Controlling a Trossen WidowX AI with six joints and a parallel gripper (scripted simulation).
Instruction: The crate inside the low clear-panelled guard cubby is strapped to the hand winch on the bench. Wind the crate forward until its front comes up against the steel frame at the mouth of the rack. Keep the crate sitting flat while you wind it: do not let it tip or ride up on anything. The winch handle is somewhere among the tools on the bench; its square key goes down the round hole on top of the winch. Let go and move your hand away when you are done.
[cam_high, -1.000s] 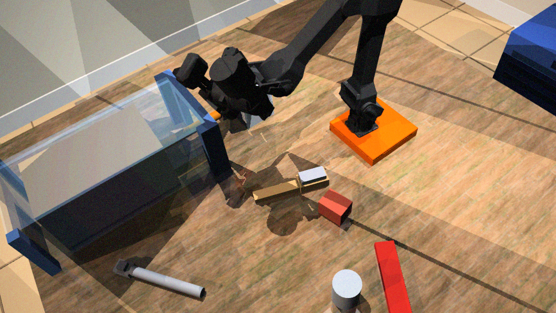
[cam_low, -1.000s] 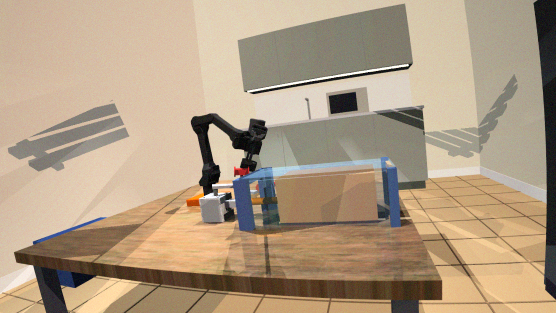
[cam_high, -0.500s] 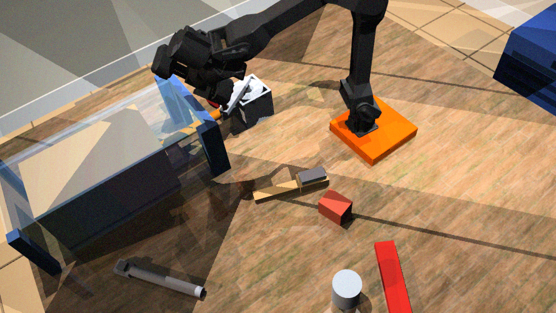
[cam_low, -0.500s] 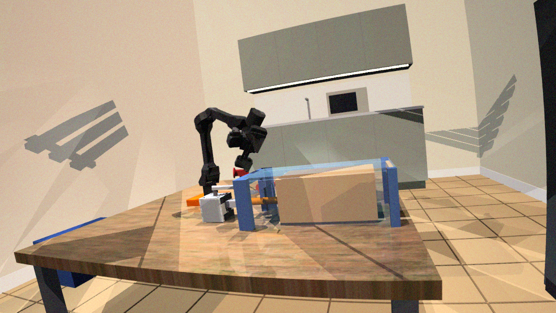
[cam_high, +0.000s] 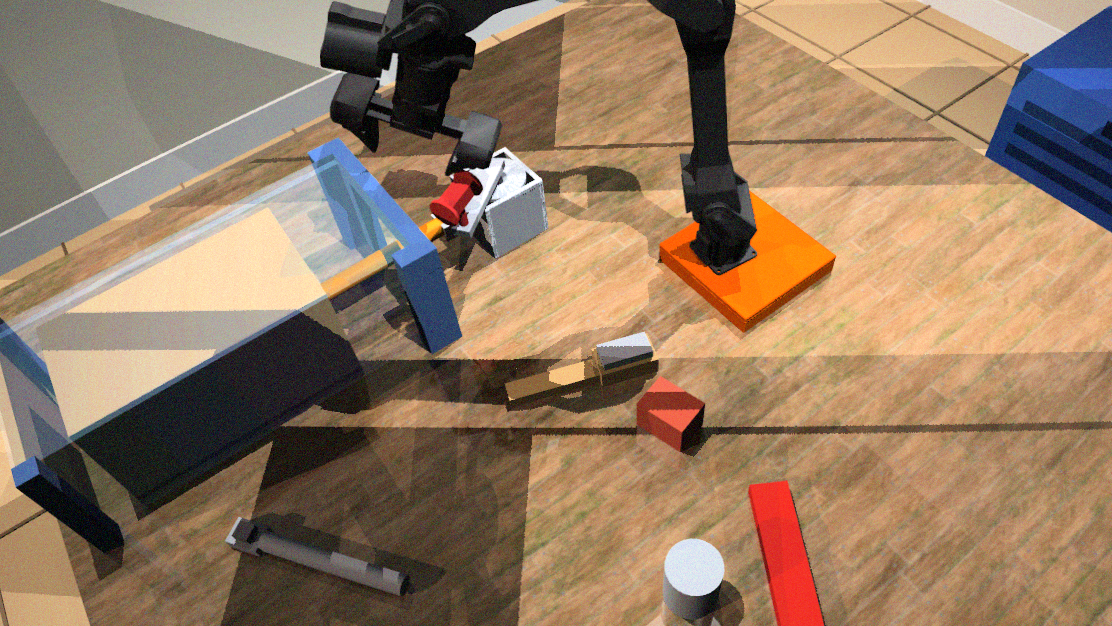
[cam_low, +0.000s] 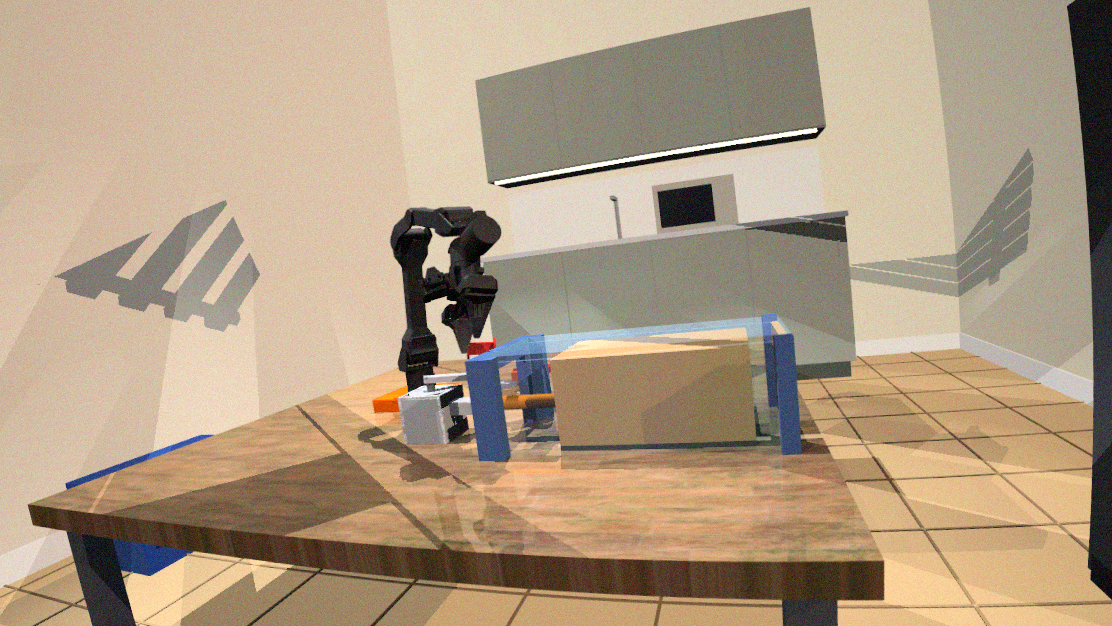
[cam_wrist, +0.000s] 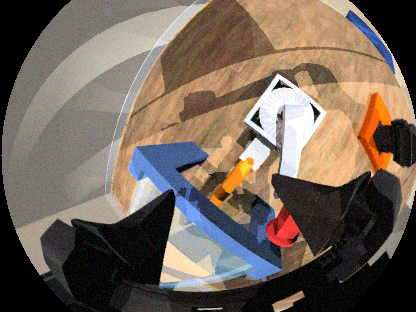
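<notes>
The winch handle lies 6 cm below my gripper tip, 5 cm behind it and 4 cm to the left of it. From my gripper tip the other things lie so: red knob: 7 cm to the left, 3 cm below, 2 cm behind; then grey winch: 14 cm below, 12 cm behind, 1 cm to the right; then clear-panelled cubby: 30 cm ahead, 5 cm to the left, 5 cm below.
</notes>
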